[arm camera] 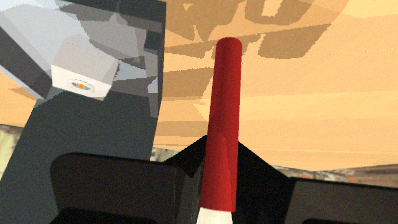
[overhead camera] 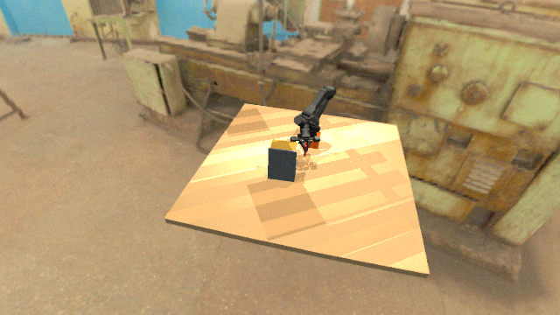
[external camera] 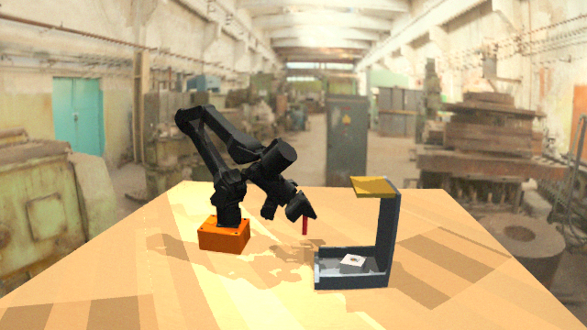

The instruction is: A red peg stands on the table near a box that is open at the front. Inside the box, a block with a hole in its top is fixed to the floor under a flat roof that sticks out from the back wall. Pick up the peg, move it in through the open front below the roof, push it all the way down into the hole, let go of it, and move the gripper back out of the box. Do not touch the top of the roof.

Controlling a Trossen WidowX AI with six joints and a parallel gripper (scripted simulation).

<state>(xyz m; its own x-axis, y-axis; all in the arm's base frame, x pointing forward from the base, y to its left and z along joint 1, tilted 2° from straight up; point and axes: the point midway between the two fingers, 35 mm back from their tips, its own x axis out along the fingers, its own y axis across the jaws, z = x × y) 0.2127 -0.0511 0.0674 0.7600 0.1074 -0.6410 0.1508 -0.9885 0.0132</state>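
The box back wall is 150 mm ahead of my gripper tip, 140 mm to the right of it and 20 mm above it. From my gripper tip the other things lie so: yellow roof (140 mm to the right, 120 mm above, 110 mm ahead); red peg (30 mm behind, 10 mm below).
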